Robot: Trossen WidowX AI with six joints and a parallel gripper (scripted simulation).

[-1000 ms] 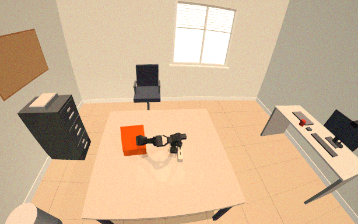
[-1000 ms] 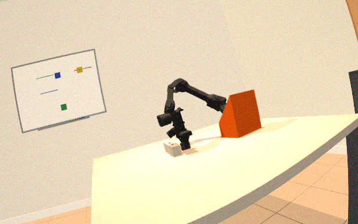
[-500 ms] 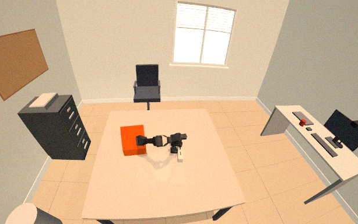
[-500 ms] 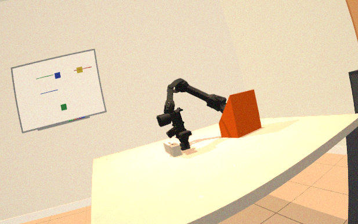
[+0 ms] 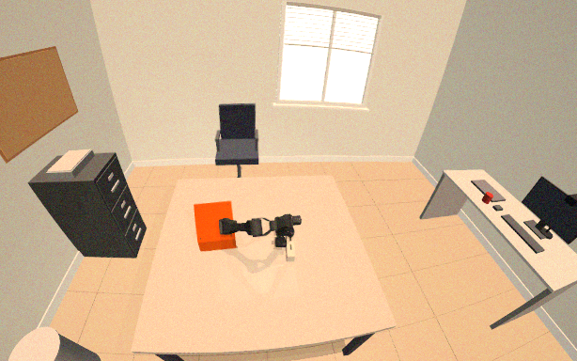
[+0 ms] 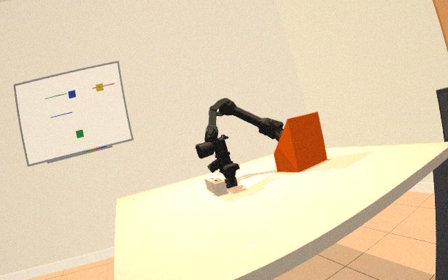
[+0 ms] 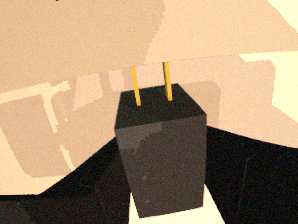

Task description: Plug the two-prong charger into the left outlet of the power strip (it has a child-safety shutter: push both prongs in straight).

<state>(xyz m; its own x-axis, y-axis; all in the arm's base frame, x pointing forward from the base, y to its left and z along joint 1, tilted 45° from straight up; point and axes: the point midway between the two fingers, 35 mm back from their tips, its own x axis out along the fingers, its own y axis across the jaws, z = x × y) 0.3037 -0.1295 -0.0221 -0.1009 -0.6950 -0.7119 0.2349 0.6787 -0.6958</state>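
Right now my gripper tip is 20 mm short of the two-prong charger and 10 mm below it.
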